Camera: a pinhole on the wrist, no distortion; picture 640 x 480 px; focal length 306.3 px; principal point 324.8 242.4 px. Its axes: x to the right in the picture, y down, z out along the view. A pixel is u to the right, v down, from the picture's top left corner.
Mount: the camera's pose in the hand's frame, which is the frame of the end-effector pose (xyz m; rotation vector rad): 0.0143 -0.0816 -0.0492 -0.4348 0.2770 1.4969
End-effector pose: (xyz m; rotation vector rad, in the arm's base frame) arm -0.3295 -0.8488 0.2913 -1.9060 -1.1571 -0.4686
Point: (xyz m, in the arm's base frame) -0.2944 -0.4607 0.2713
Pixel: 214 19
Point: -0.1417 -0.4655 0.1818
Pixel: 341 63
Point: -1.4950 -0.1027 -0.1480
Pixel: outside the picture
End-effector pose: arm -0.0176 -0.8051 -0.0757 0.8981 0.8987 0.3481
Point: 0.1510 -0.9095 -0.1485
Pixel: 132 95
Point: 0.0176 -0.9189 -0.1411
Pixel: 41 290
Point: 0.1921 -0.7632 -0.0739
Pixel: 378 27
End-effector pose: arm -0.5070 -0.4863 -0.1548 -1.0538 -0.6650 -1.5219
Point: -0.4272 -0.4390 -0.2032
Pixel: 511 383
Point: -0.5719 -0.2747 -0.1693
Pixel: 120 413
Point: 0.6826 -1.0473 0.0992
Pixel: outside the picture
